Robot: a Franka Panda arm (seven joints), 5 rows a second.
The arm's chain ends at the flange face. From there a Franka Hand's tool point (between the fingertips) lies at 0.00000 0.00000 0.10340 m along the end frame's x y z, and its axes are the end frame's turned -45 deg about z.
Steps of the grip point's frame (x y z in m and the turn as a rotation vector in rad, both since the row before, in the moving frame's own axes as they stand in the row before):
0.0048 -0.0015 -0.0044 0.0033 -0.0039 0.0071
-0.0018 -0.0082 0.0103 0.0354 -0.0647 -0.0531
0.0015 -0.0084 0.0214 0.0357 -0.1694 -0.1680
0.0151 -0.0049 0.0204 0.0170 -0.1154 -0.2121
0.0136 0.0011 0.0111 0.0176 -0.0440 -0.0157
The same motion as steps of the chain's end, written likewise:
0.0029 -0.0045 -0.0044 -0.0004 -0.0051 0.0071
0.0002 -0.0069 0.0106 -0.0207 -0.0708 -0.0531
0.0092 -0.0179 0.0229 -0.0945 -0.1450 -0.1680
0.0160 -0.0223 0.0211 -0.0696 -0.0936 -0.2121
0.0149 -0.0108 0.0112 -0.0187 -0.0436 -0.0157

